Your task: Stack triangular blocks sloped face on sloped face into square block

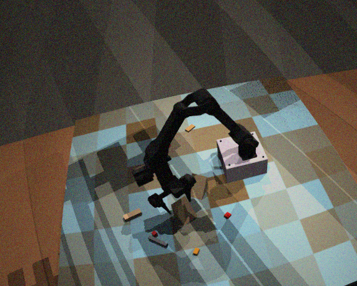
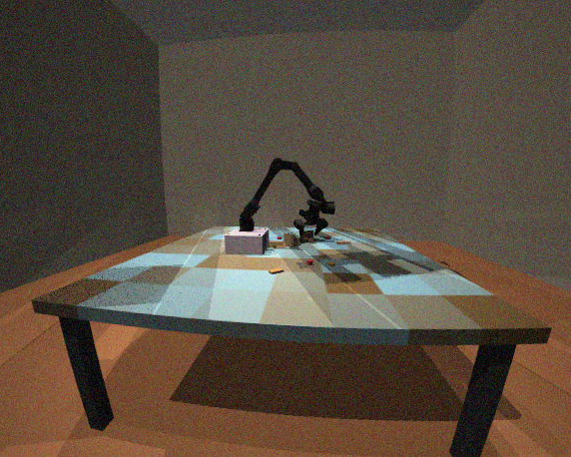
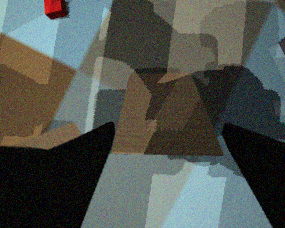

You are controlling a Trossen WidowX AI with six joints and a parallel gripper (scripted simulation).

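My gripper tip is 2 cm above the triangular block and 1 cm past it. Also, from my gripper tip: tan plank 20 cm ahead, 4 cm to the right, 3 cm below; then grey bar 11 cm to the left, 11 cm ahead, 3 cm below.
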